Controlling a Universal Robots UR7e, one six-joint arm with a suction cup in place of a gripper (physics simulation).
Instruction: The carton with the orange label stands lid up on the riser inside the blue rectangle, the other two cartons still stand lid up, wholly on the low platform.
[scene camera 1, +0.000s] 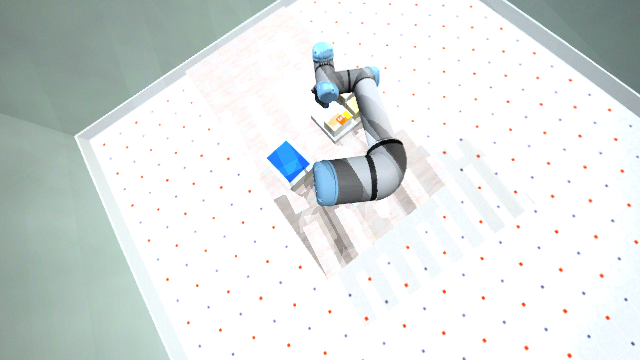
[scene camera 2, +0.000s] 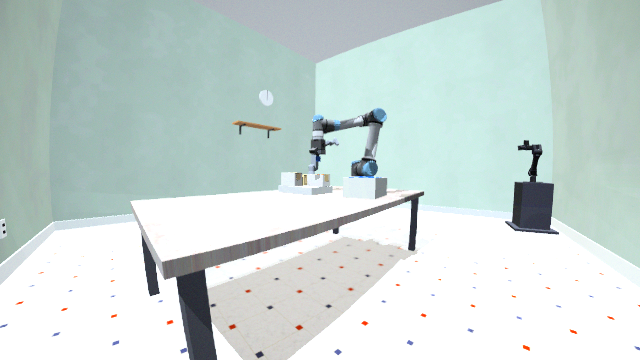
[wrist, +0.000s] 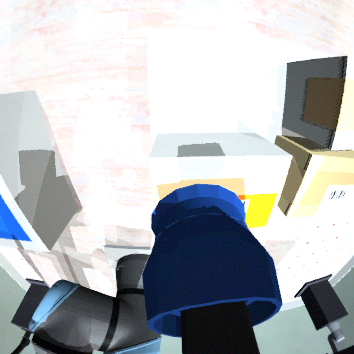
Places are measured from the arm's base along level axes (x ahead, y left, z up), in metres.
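Where they show: hand at its tool point: (scene camera 2: 318, 161) (wrist: 198, 224); arm's base at its link origin: (wrist: 142, 268).
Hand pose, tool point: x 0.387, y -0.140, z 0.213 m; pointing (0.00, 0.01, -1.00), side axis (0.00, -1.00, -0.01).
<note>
Each offset is from my tool point to the centre of the thing. Level surfaces: height alone.
The carton with the orange label @(0.059 m back, 0.033 m right, 0.132 m down) (scene camera 1: 332, 124) (scene camera 2: 315, 181) (wrist: 215, 167) stands lid up on the low platform @(0.015 m back, 0.119 m right, 0.199 m down) (scene camera 1: 320, 122) (scene camera 2: 320, 190) (wrist: 200, 85); its label looks orange and yellow. A second carton @(0.074 m back, 0.197 m right, 0.136 m down) (scene camera 1: 353, 106) (wrist: 325, 172) stands beside it, and a third carton @(0.033 m ahead, 0.209 m right, 0.127 m down) (scene camera 2: 290, 179) (wrist: 312, 95) stands farther back; both look upright, partly hidden by the arm in scene camera 1. My suction cup (scene camera 2: 318, 159) (wrist: 199, 197) is off, holds nothing and hangs a little above the orange-label carton, hiding part of its lid in the wrist view. The riser @(0.033 m back, 0.339 m left, 0.162 m down) (scene camera 2: 357, 188) (wrist: 25, 125) carries the blue rectangle @(0.033 m back, 0.339 m left, 0.103 m down) (scene camera 1: 288, 161) (wrist: 11, 222) on top, with no carton on it.
The arm's base (scene camera 1: 326, 183) (scene camera 2: 368, 168) stands close to the riser. The table @(0.223 m down) (scene camera 2: 240, 215) ends at a thick edge. Behind the table are a wall shelf (scene camera 2: 256, 126) and a clock (scene camera 2: 266, 97). A small black arm stands on a dark pedestal (scene camera 2: 533, 205) at the right.
</note>
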